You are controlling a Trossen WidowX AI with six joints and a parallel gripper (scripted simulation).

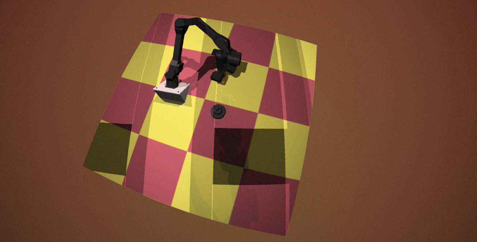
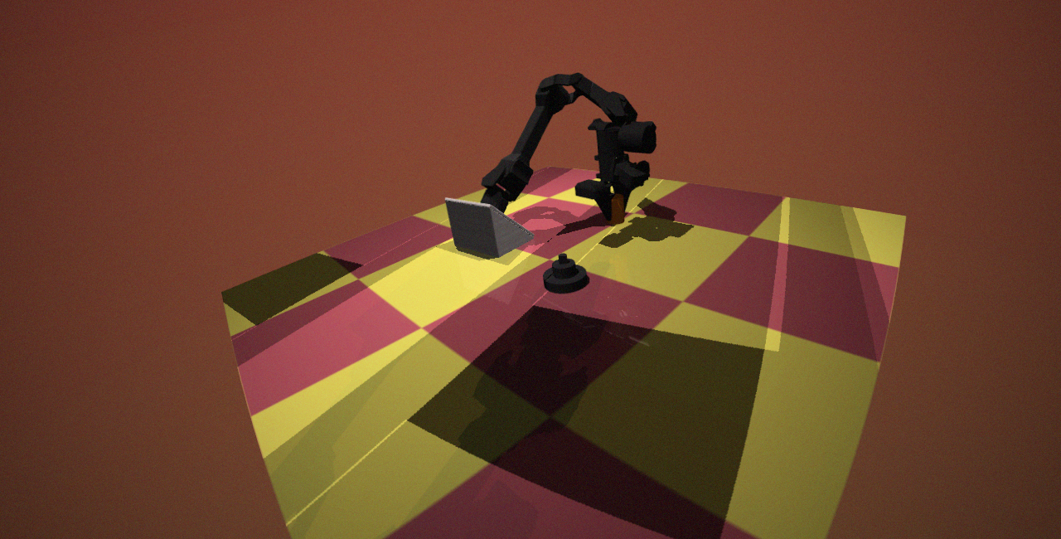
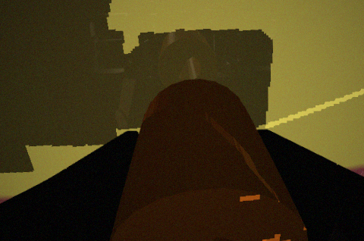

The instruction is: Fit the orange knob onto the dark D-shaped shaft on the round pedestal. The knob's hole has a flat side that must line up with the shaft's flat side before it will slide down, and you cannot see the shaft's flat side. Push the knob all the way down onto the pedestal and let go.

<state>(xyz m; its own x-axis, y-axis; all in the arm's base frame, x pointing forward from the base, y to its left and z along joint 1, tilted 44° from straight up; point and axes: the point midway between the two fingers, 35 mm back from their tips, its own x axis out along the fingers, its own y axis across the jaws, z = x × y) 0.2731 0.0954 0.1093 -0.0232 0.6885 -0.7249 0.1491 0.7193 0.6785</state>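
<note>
Right now my gripper tip is 2 cm short of the round dark pedestal, 22 cm to the left of it and 2 cm above it. Also, from my gripper tip: orange knob (2 cm above).
</note>
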